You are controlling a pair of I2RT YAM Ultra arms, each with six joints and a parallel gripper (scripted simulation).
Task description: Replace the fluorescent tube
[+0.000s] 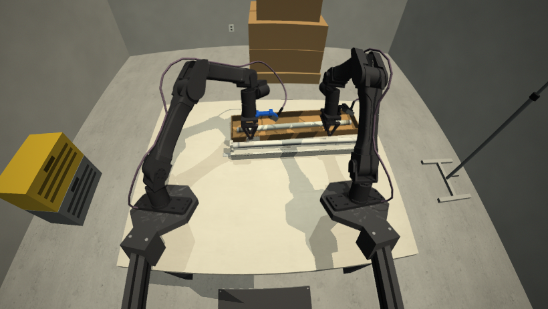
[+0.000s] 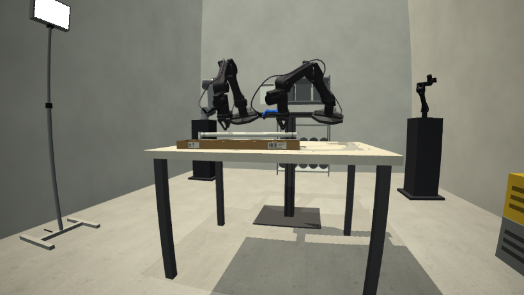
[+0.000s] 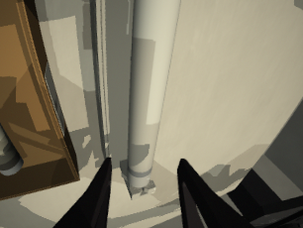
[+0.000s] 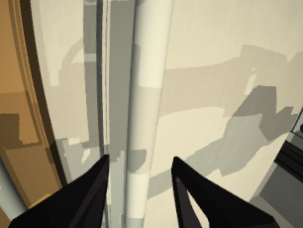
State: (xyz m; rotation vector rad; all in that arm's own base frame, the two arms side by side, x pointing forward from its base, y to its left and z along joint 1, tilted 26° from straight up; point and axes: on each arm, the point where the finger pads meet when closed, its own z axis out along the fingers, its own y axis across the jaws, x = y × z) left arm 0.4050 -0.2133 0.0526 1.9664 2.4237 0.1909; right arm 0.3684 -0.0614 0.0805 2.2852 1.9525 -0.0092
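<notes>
My right gripper is now 12 cm to the right of the white light fixture, 5 cm above it and 2 cm past it. From my right hand the other things lie so: old fluorescent tube 13 cm ahead, 12 cm to the left, 9 cm below; then LED tube 12 cm to the left, 4 cm below, 2 cm behind; then brown carton 13 cm ahead, 12 cm to the left, 9 cm below.
</notes>
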